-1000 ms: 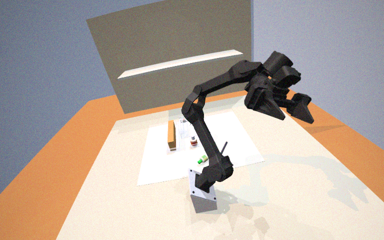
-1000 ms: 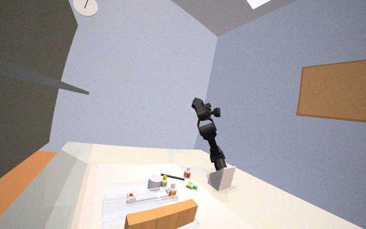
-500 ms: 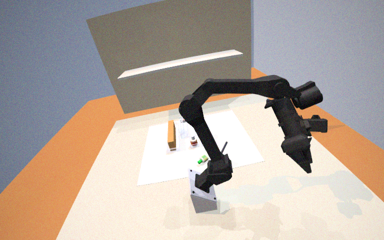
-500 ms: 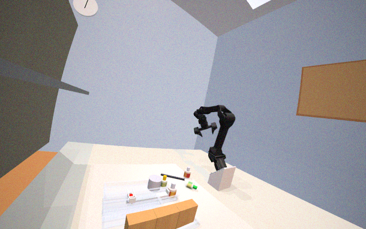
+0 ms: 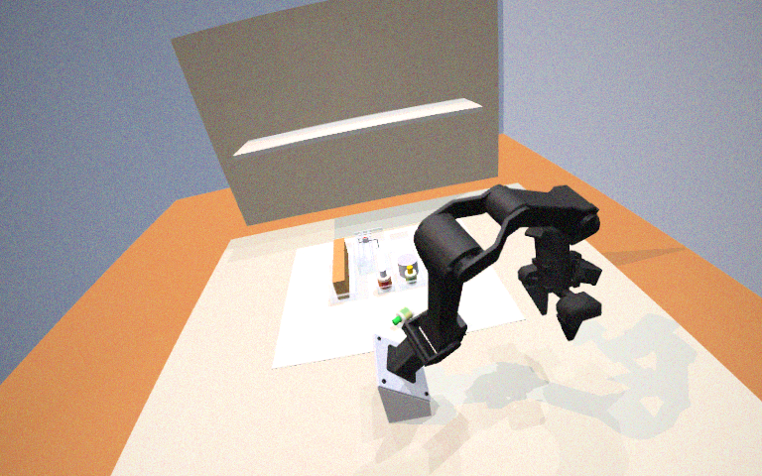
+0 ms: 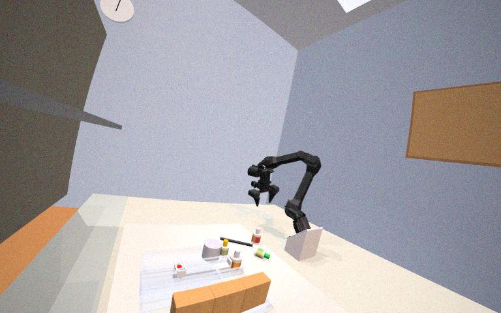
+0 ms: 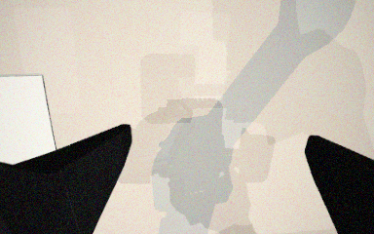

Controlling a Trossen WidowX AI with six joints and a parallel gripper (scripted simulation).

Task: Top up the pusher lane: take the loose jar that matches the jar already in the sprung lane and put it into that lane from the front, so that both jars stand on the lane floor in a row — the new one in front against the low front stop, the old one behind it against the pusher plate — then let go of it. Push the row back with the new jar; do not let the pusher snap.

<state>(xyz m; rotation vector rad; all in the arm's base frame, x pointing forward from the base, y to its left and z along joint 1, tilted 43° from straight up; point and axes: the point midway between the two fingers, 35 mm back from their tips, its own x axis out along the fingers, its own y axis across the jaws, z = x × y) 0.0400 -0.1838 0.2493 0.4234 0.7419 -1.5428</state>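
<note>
The black rod is 220 mm ahead of my gripper tip, 210 mm to the left of it and 110 mm below it. Round my gripper tip: clear sprung lane: 440 mm ahead, 410 mm to the left, 100 mm below; pusher plate: 400 mm ahead, 410 mm to the left, 70 mm below; grey cylinder: 350 mm ahead, 290 mm to the left, 90 mm below.
</note>
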